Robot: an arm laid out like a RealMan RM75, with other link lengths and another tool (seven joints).
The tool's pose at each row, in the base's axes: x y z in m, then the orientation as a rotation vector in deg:
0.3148, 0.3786, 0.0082, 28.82, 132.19, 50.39
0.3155, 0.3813, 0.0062, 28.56, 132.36, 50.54
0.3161, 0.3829, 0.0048, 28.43, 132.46, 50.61
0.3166, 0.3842, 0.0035, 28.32, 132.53, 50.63
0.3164, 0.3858, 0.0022, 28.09, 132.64, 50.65
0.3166, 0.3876, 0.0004, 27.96, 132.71, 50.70
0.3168, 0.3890, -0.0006, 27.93, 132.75, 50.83
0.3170, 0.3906, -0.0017, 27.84, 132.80, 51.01
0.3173, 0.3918, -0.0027, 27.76, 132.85, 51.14
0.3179, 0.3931, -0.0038, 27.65, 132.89, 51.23
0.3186, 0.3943, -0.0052, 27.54, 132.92, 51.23
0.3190, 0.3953, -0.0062, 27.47, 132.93, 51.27
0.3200, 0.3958, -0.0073, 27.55, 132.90, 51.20
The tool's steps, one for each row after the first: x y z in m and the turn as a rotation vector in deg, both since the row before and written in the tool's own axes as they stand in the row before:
0.0017, 0.0006, 0.0029, -0.09, 0.24, -0.12
0.0010, 0.0002, 0.0020, -0.04, 0.13, -0.06
0.0008, 0.0001, 0.0017, -0.01, 0.08, -0.06
0.0015, 0.0002, 0.0014, -0.03, 0.13, -0.15
0.0015, 0.0001, 0.0020, -0.04, 0.10, -0.07
0.0010, 0.0003, 0.0014, -0.07, 0.09, 0.02
0.0011, 0.0004, 0.0015, -0.11, 0.12, 0.00
0.0008, 0.0002, 0.0014, -0.08, 0.10, -0.01
0.0007, 0.0002, 0.0017, -0.07, 0.08, -0.04
0.0007, 0.0000, 0.0019, -0.02, 0.04, -0.07
0.0006, 0.0001, 0.0013, -0.04, 0.03, -0.04
-0.0001, -0.0003, 0.0015, 0.05, -0.06, 0.03

